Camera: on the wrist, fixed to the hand. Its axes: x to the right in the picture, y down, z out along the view.
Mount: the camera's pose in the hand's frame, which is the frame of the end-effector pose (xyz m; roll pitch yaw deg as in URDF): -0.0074 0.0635 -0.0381 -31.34 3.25 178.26
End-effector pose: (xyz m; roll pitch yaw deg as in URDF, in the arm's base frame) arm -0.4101 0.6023 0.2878 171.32 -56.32 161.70
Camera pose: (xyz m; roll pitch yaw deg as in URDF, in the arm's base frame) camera -0.3510 0.6428 0.3078 159.05 52.83 -16.27
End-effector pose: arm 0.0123 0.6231 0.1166 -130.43 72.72 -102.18
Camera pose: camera -0.0511 0.6621 0.1166 87.19 -73.13 90.32
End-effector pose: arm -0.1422 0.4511 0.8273 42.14 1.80 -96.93
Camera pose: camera -0.0692 0.4492 0.8419 -73.36 -0.55 79.60
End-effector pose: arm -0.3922 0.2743 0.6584 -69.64 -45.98 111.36
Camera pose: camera -0.3967 0.3232 0.6025 41.07 48.68 -64.94
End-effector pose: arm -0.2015 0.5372 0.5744 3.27 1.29 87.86
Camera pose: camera -0.2673 0.5315 0.5402 -34.57 1.86 -94.06
